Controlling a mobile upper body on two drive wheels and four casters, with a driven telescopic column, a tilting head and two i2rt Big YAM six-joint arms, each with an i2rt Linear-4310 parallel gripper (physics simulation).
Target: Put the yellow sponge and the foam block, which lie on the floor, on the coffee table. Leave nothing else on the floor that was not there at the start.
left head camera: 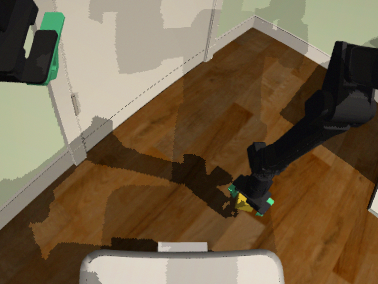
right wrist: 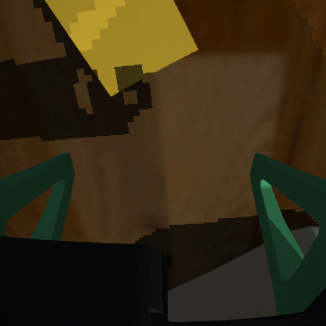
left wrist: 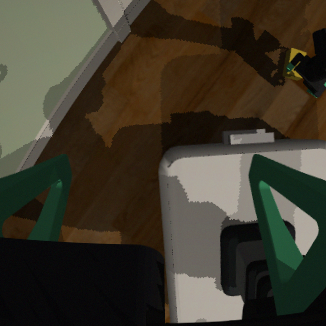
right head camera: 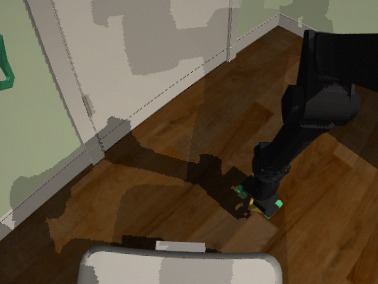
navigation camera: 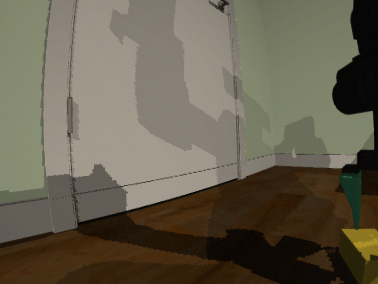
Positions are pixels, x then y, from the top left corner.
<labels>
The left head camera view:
left gripper: 18, 70
right gripper: 245, 205
white door: 110, 66
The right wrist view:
right gripper: 161, 162
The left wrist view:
left gripper: 159, 164
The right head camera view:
right gripper: 255, 206
white door: 113, 72
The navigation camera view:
white door: 137, 110
</labels>
